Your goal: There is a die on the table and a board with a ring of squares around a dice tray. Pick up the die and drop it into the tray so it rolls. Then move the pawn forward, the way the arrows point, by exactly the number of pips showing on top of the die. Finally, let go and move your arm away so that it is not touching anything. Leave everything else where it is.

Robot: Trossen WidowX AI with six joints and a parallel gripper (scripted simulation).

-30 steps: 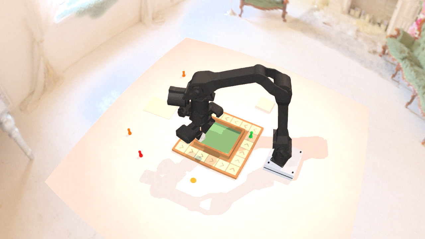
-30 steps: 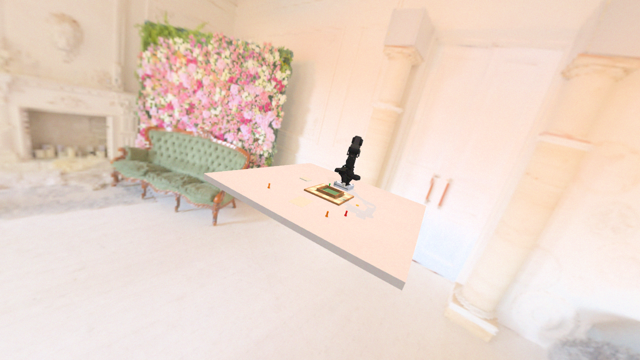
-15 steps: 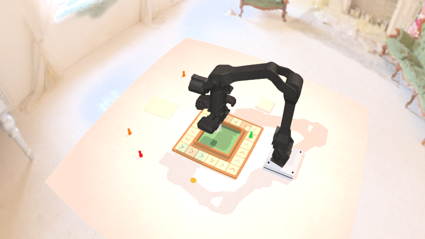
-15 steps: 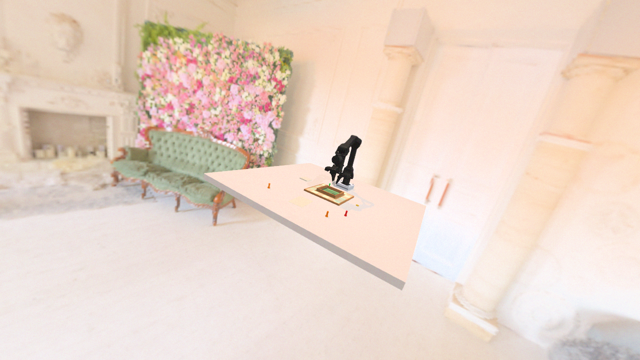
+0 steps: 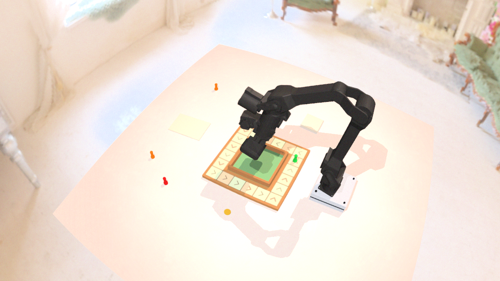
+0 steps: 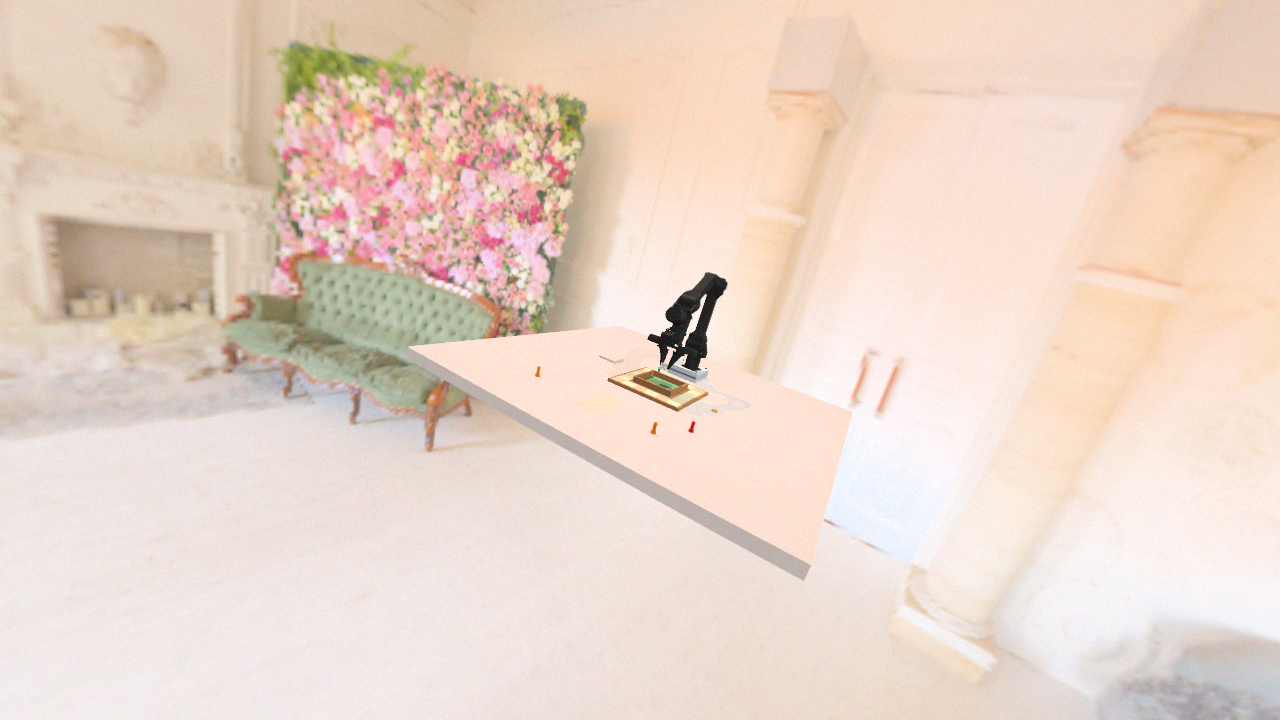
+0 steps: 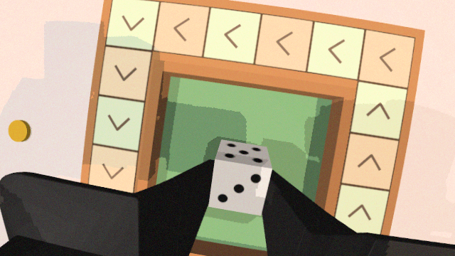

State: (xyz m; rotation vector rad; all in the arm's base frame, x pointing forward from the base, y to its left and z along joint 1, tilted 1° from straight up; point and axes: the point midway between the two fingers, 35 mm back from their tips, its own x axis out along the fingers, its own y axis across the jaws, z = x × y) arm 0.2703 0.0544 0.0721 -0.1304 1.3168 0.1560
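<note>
Now: the green pawn 110 mm behind my gripper tip, 90 mm to the right of it and 60 mm below it. From my gripper tip the other things lie so: yellow disc 60 mm behind, 210 mm to the left, 80 mm below; then white die right at my gripper tip; then green dice tray 10 mm behind, 80 mm below.
</note>
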